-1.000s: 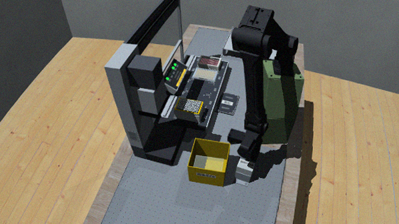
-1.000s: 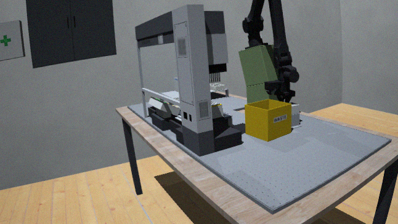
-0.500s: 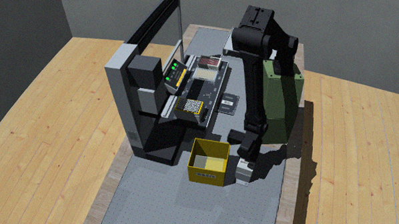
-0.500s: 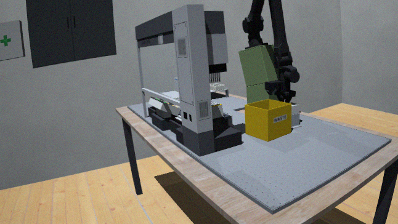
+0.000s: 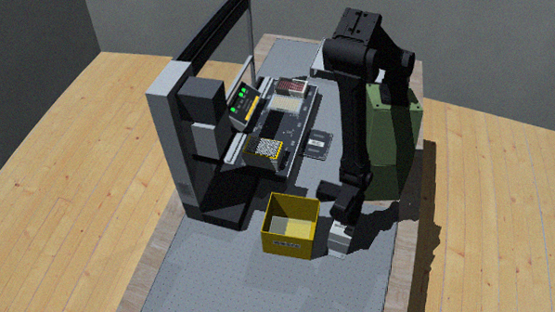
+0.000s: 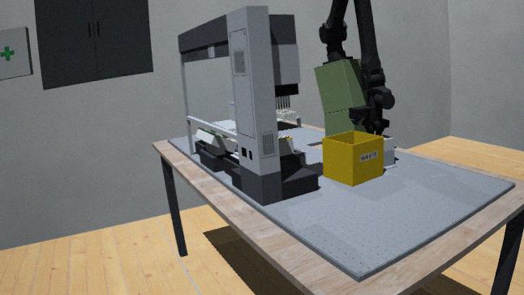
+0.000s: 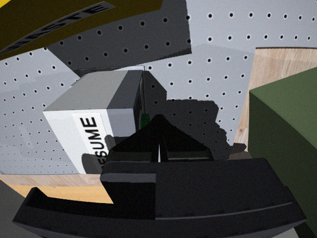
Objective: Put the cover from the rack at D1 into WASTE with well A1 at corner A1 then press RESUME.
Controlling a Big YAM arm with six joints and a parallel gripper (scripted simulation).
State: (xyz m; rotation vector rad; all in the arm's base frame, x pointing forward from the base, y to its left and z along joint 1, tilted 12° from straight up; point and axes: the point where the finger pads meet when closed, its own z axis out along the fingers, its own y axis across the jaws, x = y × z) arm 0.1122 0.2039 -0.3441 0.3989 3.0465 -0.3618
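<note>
Right now the grey resume box is 3 cm to the left of my hand, 1 cm below it and 1 cm ahead of it. Round my hand: clear cover (18 cm ahead, 5 cm below, 3 cm to the left); yellow tip rack (32 cm ahead, 23 cm to the right, 2 cm above); yellow waste bin (17 cm ahead, 4 cm to the left, 3 cm below).
</note>
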